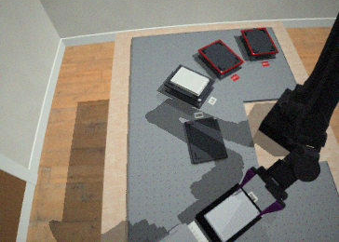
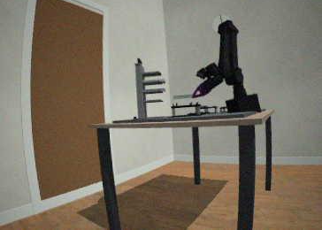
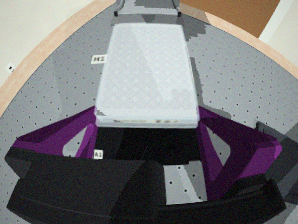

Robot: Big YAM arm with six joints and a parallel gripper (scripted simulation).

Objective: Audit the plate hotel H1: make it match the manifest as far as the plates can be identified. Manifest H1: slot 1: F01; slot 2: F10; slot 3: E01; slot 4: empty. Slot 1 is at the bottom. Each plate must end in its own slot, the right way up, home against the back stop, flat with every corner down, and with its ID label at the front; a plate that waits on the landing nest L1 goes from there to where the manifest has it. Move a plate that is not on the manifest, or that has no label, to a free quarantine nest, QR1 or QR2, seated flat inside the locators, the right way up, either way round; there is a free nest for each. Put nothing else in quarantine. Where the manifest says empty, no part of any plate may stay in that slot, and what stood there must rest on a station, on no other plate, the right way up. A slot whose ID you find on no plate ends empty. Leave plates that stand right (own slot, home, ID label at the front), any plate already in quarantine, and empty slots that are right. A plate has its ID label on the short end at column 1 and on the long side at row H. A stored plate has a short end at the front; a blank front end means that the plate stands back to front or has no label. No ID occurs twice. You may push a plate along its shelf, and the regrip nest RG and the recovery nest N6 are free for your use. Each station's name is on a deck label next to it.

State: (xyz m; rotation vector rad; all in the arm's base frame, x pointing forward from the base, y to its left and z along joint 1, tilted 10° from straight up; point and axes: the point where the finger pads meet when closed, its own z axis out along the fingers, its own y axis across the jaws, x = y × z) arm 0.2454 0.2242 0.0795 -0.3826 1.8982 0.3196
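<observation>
Right now the pale plate is 5 cm ahead of my hand and 2 cm to the left of it. The rest, counted from my hand: plate hotel 28 cm ahead, 12 cm to the left, 4 cm above; H1 deck label 16 cm to the left, 12 cm ahead, 11 cm below; black nest 6 cm below, 5 cm ahead, 2 cm to the left.
</observation>
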